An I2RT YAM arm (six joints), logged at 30 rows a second.
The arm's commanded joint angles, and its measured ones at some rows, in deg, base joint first. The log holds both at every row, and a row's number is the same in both.
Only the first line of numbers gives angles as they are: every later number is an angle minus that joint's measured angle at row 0.
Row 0, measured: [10.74 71.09 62.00 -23.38 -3.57 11.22]
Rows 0 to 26, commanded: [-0.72 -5.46 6.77 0.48 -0.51 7.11]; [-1.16 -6.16 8.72 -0.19 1.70 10.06]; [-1.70 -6.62 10.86 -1.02 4.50 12.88]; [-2.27 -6.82 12.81 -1.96 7.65 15.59]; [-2.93 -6.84 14.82 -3.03 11.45 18.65]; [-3.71 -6.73 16.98 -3.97 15.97 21.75]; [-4.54 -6.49 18.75 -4.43 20.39 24.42]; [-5.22 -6.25 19.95 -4.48 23.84 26.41]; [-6.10 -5.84 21.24 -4.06 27.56 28.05]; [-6.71 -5.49 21.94 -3.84 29.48 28.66]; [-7.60 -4.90 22.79 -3.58 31.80 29.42]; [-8.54 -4.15 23.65 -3.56 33.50 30.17]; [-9.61 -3.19 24.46 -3.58 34.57 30.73]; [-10.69 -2.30 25.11 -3.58 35.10 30.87]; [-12.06 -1.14 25.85 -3.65 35.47 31.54]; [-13.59 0.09 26.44 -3.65 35.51 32.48]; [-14.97 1.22 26.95 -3.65 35.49 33.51]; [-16.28 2.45 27.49 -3.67 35.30 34.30]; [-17.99 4.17 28.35 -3.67 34.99 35.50]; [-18.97 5.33 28.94 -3.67 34.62 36.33]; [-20.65 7.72 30.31 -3.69 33.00 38.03]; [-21.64 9.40 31.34 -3.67 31.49 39.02]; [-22.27 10.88 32.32 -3.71 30.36 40.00]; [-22.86 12.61 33.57 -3.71 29.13 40.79]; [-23.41 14.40 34.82 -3.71 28.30 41.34]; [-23.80 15.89 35.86 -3.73 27.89 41.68]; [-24.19 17.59 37.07 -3.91 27.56 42.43]
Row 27, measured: [-23.10 14.27 32.15 -4.30 30.22 37.71]
